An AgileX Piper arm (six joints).
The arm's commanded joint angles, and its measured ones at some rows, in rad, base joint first. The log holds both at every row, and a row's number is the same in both.
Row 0, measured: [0.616 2.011 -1.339 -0.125 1.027 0.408]
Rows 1 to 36, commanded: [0.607 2.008 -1.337 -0.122 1.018 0.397]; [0.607 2.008 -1.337 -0.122 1.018 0.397]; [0.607 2.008 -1.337 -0.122 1.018 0.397]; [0.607 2.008 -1.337 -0.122 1.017 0.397]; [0.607 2.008 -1.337 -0.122 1.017 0.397]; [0.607 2.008 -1.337 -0.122 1.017 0.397]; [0.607 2.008 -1.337 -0.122 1.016 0.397]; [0.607 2.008 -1.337 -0.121 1.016 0.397]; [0.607 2.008 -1.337 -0.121 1.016 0.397]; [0.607 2.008 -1.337 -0.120 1.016 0.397]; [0.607 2.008 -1.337 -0.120 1.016 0.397]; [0.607 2.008 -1.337 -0.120 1.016 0.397]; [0.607 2.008 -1.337 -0.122 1.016 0.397]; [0.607 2.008 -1.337 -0.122 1.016 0.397]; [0.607 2.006 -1.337 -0.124 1.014 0.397]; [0.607 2.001 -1.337 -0.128 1.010 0.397]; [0.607 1.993 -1.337 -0.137 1.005 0.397]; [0.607 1.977 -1.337 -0.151 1.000 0.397]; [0.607 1.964 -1.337 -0.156 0.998 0.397]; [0.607 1.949 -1.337 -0.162 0.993 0.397]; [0.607 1.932 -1.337 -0.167 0.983 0.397]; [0.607 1.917 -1.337 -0.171 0.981 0.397]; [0.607 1.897 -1.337 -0.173 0.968 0.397]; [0.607 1.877 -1.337 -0.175 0.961 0.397]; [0.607 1.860 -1.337 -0.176 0.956 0.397]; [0.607 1.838 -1.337 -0.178 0.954 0.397]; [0.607 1.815 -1.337 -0.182 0.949 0.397]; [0.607 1.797 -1.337 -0.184 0.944 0.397]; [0.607 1.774 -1.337 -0.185 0.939 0.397]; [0.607 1.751 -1.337 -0.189 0.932 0.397]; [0.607 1.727 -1.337 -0.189 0.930 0.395]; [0.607 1.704 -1.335 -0.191 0.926 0.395]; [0.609 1.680 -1.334 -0.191 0.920 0.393]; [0.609 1.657 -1.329 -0.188 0.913 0.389]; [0.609 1.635 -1.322 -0.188 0.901 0.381]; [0.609 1.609 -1.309 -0.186 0.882 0.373]
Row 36, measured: [0.616 1.698 -1.339 -0.180 0.925 0.399]
